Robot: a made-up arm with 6 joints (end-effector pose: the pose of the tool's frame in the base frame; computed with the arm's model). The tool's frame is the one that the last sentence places. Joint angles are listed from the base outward.
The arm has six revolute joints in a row. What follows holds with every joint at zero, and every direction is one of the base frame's.
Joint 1 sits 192.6 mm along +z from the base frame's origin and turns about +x.
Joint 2 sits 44.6 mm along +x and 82.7 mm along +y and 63.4 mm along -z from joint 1 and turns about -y.
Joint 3 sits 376.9 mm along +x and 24.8 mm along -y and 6.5 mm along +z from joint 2 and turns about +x.
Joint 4 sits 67 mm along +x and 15.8 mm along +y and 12.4 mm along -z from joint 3 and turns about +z.
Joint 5 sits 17.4 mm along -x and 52 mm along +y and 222.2 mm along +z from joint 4 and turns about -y.
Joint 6 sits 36.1 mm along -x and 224.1 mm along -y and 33.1 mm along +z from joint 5 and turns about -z.
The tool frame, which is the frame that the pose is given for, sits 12.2 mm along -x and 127.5 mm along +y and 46.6 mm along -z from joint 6; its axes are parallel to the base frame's.
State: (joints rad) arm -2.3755 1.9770 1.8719 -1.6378 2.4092 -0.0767
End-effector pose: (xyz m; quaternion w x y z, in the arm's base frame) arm -0.0545 0.3047 0.0350 0.4859 -0.0870 -0.7502 0.4400
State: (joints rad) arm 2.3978 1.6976 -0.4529 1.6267 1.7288 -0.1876
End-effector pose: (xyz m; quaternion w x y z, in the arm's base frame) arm -0.1387 -0.3825 -0.0123 0.1925 -0.0755 -0.9080 -0.3644
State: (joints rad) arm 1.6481 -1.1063 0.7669 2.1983 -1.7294 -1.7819
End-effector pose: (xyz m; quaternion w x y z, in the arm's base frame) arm 0.6479 0.4586 0.1274 0.4413 0.1428 0.4070 -0.7869
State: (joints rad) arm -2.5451 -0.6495 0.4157 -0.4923 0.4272 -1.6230
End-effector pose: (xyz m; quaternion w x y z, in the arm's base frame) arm 0.2711 -0.0119 0.3257 0.3954 -0.7869 0.4686 0.0699
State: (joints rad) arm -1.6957 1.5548 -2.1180 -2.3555 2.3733 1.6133
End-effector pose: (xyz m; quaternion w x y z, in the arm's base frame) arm 0.3495 0.2832 -0.0481 0.8339 -0.2887 -0.1249 -0.4536
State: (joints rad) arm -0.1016 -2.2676 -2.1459 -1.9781 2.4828 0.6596
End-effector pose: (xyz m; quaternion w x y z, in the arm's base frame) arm -0.3537 0.1933 -0.0788 0.3892 0.2934 -0.6663 0.5643
